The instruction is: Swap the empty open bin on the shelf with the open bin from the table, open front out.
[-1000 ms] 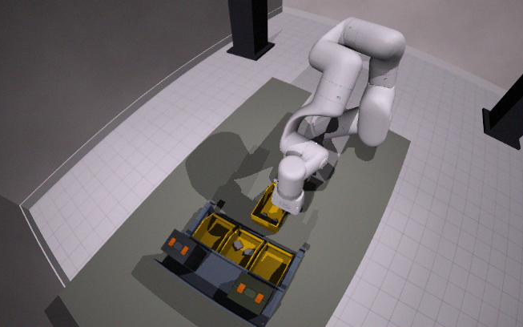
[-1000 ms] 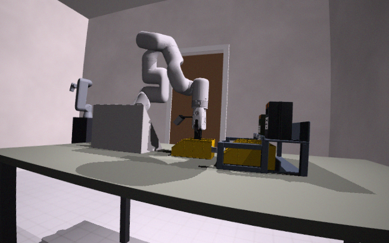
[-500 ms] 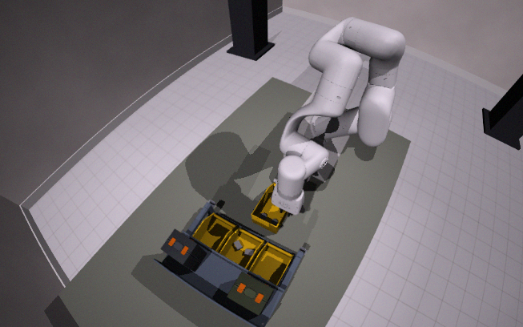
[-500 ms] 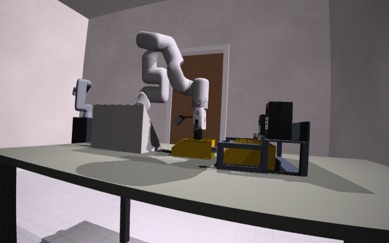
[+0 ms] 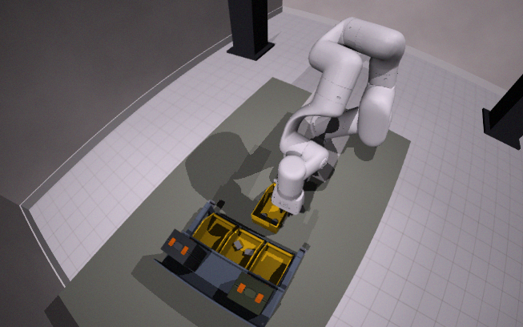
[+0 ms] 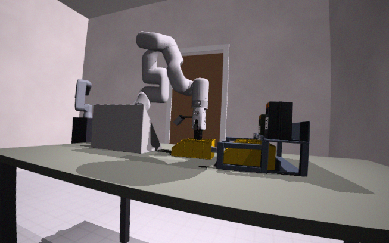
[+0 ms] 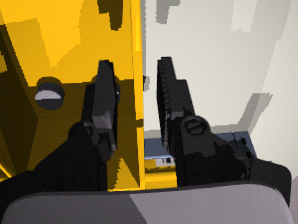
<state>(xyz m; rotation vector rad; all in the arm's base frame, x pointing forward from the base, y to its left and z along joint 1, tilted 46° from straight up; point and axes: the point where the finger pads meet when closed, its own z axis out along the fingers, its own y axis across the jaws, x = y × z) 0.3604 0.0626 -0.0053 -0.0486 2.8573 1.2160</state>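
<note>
Right now the shelf's front bar is 130 mm ahead of my hand, 60 mm to the right of it and 50 mm below it. From my hand the other things lie so: black box: 320 mm ahead, 170 mm to the right, 100 mm above.
</note>
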